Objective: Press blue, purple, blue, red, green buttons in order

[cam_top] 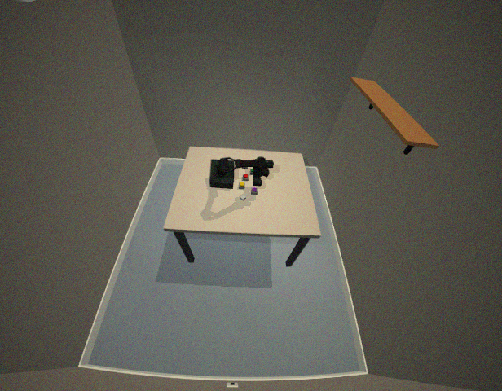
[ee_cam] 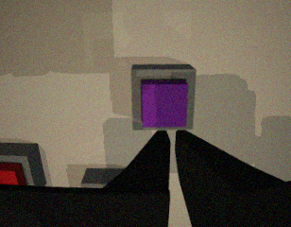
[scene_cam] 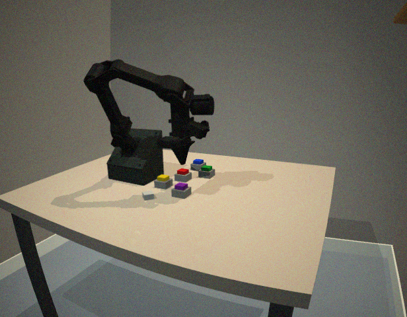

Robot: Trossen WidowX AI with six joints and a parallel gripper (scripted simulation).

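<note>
Right now my gripper tip is 10 mm past the purple button and 70 mm above it. From my gripper tip the other things lie so: small white block: 90 mm behind, 80 mm to the right, 100 mm below; yellow button: 110 mm behind, 40 mm to the left, 70 mm below; red button: 90 mm behind, 140 mm to the left, 70 mm below.
</note>
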